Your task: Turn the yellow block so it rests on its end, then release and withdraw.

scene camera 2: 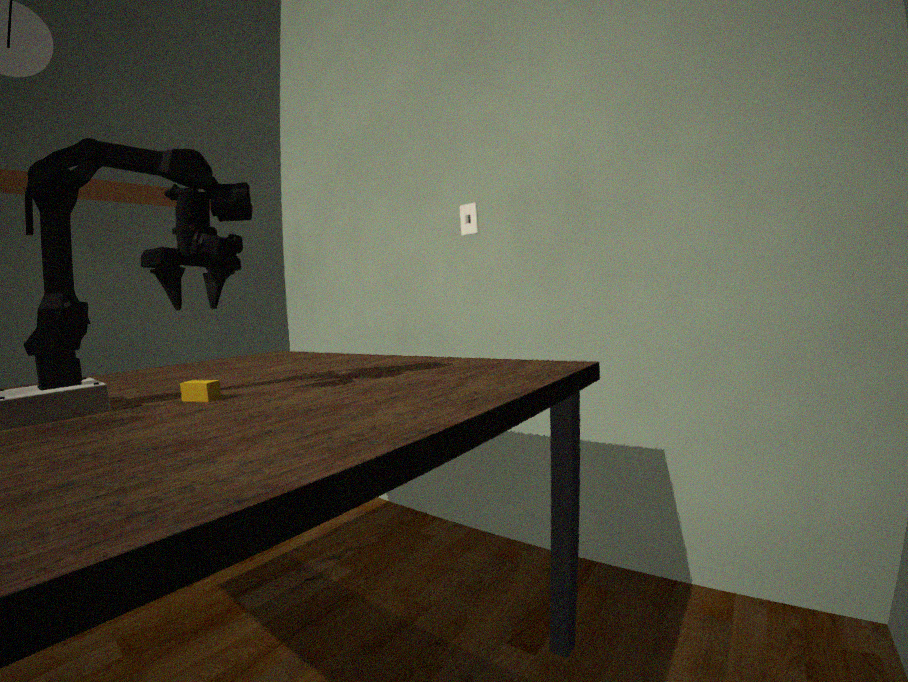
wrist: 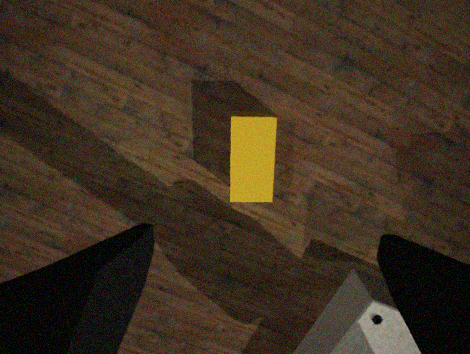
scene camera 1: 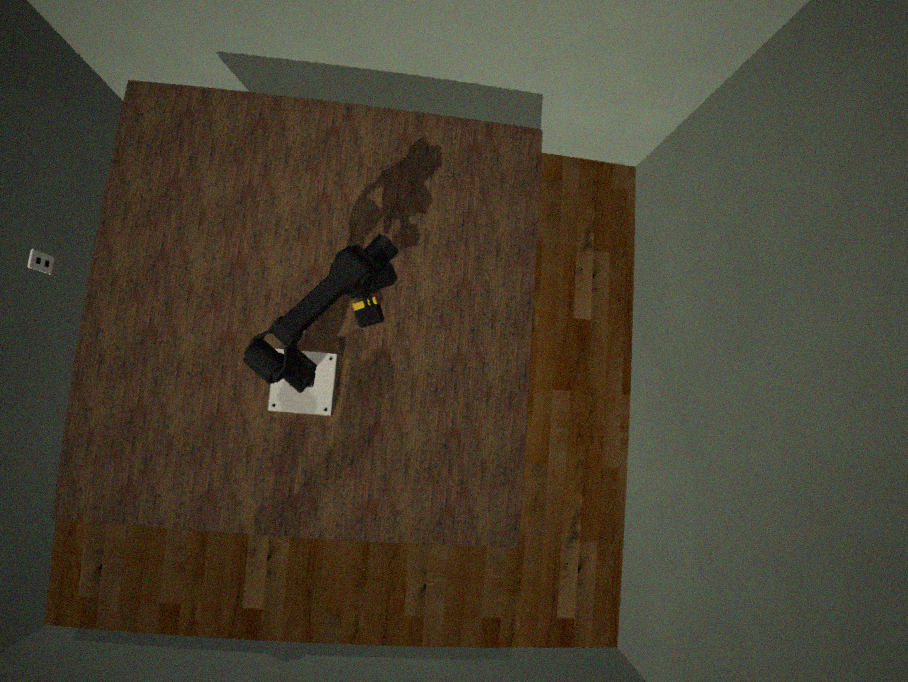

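The yellow block (scene camera 1: 358, 305) (scene camera 2: 196, 391) (wrist: 253, 160) lies flat on its long side on the table, near the arm's base. In scene camera 1 the arm partly covers it. My gripper (scene camera 2: 196, 307) (wrist: 267, 241) is open and empty, pointing down well above the block, with a wide gap between fingertips and block in scene camera 2. In the wrist view the block's long side runs up and down the picture, across the line between the fingertips; the block shows beyond that line, sideways between the two fingers.
The arm's pale base plate (scene camera 1: 322, 402) (scene camera 2: 73, 405) (wrist: 395, 330) is fixed to the brown wooden table (scene camera 1: 440, 440) (scene camera 2: 330, 440) close to the block. The arm's shadow falls across the table. Walls stand beyond the table's back and left edges in scene camera 1.
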